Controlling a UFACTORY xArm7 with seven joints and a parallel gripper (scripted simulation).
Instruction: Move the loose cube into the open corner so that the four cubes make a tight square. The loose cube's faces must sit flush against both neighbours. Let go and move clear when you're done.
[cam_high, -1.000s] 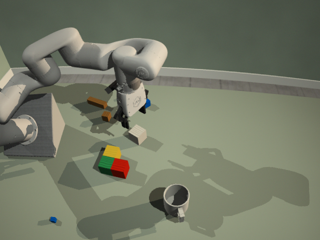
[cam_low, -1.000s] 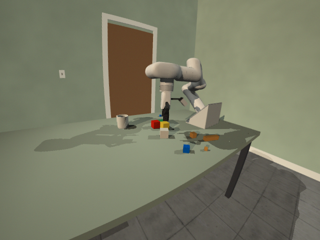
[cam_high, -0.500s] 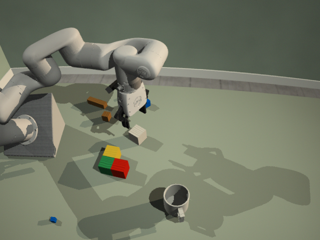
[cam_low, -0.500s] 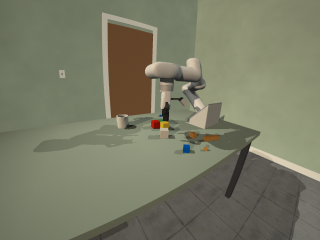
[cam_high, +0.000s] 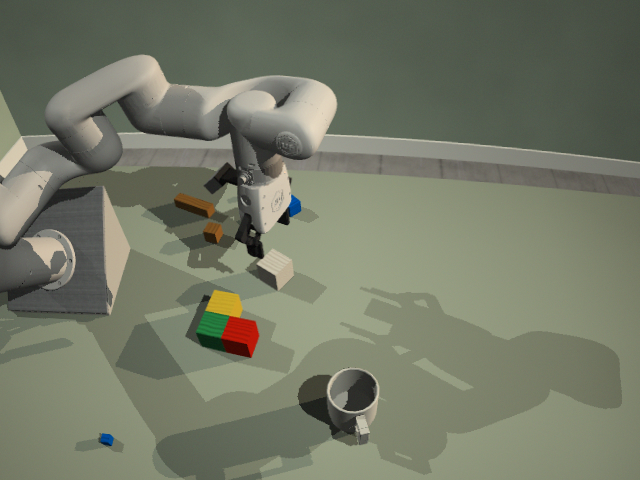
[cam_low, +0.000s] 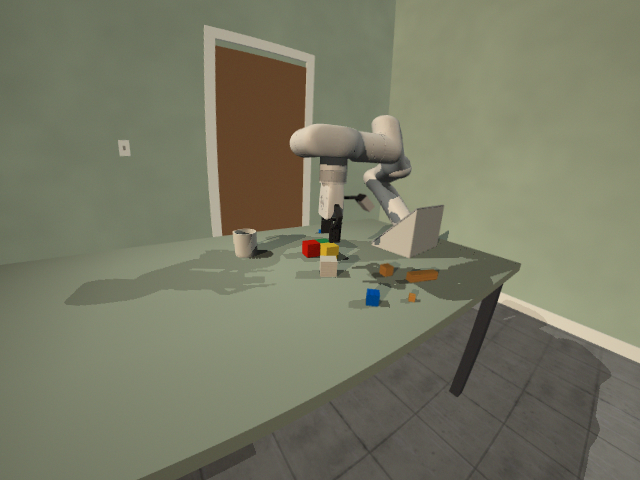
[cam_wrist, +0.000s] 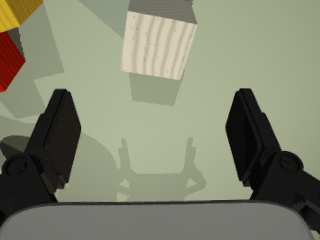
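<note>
Now: the beige cube 10 cm below my hand. Round my hand: long orange block 21 cm behind, 20 cm to the left, 11 cm below; then red cube 5 cm behind, 16 cm to the right, 10 cm below; then yellow cube 9 cm behind, 10 cm to the right, 10 cm below.
</note>
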